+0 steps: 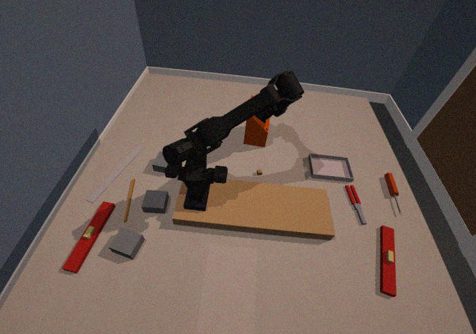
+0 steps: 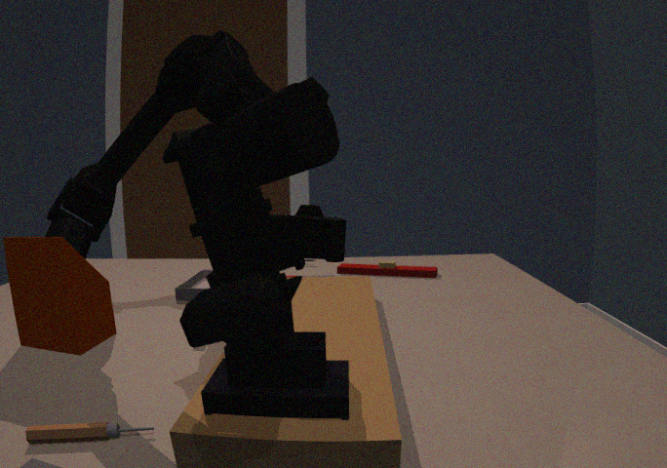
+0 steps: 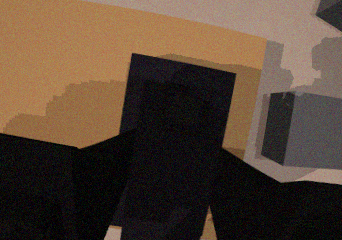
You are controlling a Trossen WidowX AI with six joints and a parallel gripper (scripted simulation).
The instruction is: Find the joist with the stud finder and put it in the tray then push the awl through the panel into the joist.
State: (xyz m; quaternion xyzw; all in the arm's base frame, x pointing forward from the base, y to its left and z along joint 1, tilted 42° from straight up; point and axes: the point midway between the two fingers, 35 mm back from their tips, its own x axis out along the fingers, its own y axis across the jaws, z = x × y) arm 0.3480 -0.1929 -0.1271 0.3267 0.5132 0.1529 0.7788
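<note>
My gripper tip is 18 cm past the grey tray, 53 cm to the right of it and 5 cm above it. From my gripper tip the other things lie so: stud finder 1 cm ahead, 2 cm above; awl 18 cm behind, 2 cm to the right, 6 cm below; pencil 1 cm behind, 24 cm to the right, 6 cm below.
</note>
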